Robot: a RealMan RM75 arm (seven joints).
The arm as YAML. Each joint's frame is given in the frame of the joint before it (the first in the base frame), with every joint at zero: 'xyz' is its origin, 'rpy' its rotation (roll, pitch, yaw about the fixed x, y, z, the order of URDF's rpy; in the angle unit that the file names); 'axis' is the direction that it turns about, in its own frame. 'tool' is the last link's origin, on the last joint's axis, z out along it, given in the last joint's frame.
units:
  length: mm
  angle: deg
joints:
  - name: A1
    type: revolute
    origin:
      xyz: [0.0, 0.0, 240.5]
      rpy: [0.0, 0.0, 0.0]
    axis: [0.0, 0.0, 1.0]
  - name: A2
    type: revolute
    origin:
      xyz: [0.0, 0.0, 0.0]
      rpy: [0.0, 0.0, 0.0]
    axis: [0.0, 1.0, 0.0]
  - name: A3
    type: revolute
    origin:
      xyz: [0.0, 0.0, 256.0]
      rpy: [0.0, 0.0, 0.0]
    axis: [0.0, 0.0, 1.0]
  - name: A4
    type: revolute
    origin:
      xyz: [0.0, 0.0, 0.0]
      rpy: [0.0, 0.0, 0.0]
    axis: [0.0, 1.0, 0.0]
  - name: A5
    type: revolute
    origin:
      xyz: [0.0, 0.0, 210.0]
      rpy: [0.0, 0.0, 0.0]
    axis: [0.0, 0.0, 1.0]
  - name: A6
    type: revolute
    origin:
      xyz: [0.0, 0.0, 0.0]
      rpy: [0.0, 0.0, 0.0]
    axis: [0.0, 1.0, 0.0]
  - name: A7
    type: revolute
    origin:
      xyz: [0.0, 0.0, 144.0]
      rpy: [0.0, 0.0, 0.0]
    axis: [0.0, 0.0, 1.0]
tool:
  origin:
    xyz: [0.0, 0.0, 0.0]
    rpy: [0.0, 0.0, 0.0]
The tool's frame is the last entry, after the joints.
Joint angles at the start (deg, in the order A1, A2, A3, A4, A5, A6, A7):
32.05 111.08 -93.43 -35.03 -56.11 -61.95 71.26
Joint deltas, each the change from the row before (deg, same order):
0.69 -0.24 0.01 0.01 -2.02 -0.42 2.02
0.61 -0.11 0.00 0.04 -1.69 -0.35 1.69
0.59 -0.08 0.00 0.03 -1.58 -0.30 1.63
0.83 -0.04 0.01 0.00 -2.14 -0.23 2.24
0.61 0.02 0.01 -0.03 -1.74 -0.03 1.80
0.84 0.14 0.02 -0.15 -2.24 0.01 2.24
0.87 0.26 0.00 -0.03 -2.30 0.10 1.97
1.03 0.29 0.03 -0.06 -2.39 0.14 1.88
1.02 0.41 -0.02 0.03 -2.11 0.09 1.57
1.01 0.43 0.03 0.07 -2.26 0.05 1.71
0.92 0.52 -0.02 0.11 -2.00 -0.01 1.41
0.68 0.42 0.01 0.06 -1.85 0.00 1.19
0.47 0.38 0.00 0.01 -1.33 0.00 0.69
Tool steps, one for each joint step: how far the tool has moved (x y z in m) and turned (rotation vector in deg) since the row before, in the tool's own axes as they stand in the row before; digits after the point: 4 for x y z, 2 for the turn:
-0.0003 0.0008 0.0018 -1.20 1.54 0.41
-0.0001 0.0010 0.0020 -1.02 1.30 0.40
-0.0002 0.0009 0.0020 -0.91 1.23 0.41
-0.0005 0.0010 0.0032 -1.05 1.68 0.57
-0.0001 0.0006 0.0026 -0.64 1.40 0.49
-0.0009 0.0012 0.0042 -0.84 1.71 0.47
-0.0003 0.0014 0.0048 -0.74 1.80 0.28
-0.0015 0.0012 0.0054 -0.70 1.83 -0.03
-0.0016 0.0019 0.0059 -0.75 1.61 -0.11
-0.0012 0.0018 0.0057 -0.69 1.73 0.00
-0.0010 0.0024 0.0059 -0.74 1.54 -0.07
-0.0002 0.0018 0.0045 -0.51 1.43 -0.09
-0.0002 0.0018 0.0036 -0.41 0.99 -0.23

